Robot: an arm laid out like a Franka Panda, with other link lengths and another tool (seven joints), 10 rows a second.
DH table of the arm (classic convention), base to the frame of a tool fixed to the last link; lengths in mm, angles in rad. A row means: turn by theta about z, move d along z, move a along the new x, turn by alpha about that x. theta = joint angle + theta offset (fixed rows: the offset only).
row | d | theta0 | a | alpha
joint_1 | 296.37 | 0 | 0 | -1.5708
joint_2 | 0 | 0 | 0 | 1.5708
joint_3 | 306.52 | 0 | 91.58 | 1.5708
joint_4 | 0 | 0 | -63.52 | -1.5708
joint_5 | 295.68 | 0 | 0 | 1.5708
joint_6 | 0 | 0 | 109.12 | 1.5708
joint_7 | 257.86 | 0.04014 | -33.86 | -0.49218
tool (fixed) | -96.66 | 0 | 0 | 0
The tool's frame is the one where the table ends.
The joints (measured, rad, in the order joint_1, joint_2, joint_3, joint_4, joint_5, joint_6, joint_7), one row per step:
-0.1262, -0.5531, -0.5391, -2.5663, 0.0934, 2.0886, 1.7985
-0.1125, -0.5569, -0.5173, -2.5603, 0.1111, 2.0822, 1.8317
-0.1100, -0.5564, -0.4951, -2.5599, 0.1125, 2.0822, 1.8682
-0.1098, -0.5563, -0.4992, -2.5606, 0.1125, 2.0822, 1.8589
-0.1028, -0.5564, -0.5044, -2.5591, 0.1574, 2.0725, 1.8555
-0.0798, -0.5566, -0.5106, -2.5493, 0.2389, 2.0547, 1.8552
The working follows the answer.
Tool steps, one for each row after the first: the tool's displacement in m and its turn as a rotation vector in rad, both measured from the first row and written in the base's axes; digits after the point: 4 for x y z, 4 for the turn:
0.0070, 0.0100, 0.0050, 0.0095, 0.0004, -0.0064
0.0110, 0.0161, 0.0062, 0.0062, 0.0117, -0.0201
0.0103, 0.0155, 0.0057, 0.0069, 0.0095, -0.0144
0.0119, 0.0195, 0.0064, 0.0502, -0.0013, -0.0257
0.0184, 0.0296, 0.0115, 0.1255, -0.0246, -0.0389

Tool pose at each row, in the base's axes (x y z in m, rotation vector in rad; rounded; the steps above come from the unrounded poses):
0.3299, -0.2111, 0.3577, -1.0392, 2.6561, 0.9826
0.3369, -0.2011, 0.3627, -1.0281, 2.6507, 0.9934
0.3408, -0.1950, 0.3639, -1.0067, 2.6657, 0.9956
0.3402, -0.1956, 0.3634, -1.0151, 2.6620, 0.9958
0.3418, -0.1916, 0.3641, -0.9927, 2.6226, 1.0375
0.3483, -0.1815, 0.3692, -0.9633, 2.5477, 1.1050

